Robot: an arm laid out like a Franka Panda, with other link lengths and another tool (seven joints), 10 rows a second.
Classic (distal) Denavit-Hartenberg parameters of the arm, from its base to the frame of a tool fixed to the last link. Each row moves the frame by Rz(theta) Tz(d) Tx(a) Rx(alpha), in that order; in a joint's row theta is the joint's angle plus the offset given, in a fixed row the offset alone. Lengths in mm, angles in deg.
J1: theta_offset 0; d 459.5; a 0; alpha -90
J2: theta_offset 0; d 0; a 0; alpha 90
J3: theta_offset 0; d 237; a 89.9; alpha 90
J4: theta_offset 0; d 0; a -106.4; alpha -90
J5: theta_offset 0; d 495.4; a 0; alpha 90
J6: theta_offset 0; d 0; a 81.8; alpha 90
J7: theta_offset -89; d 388.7; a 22.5; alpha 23.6
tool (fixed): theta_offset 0; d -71.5; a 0; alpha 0
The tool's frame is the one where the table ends.
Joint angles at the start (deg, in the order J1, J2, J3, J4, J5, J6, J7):
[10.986, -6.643, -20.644, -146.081, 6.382, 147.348, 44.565]
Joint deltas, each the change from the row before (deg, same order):
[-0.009, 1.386, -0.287, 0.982, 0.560, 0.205, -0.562]
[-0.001, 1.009, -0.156, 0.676, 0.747, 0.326, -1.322]
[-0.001, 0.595, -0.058, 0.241, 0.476, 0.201, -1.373]
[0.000, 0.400, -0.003, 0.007, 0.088, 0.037, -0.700]
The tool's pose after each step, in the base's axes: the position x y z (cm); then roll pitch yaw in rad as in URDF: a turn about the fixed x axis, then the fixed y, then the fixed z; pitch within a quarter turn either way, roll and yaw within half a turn. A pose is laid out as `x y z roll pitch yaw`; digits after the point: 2 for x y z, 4 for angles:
62.02 -9.08 8.59 -2.7376 -0.1638 0.5134
62.28 -9.40 8.30 -2.7405 -0.1652 0.5229
62.29 -9.49 7.99 -2.7421 -0.1640 0.5389
62.07 -9.50 7.60 -2.7414 -0.1585 0.5495

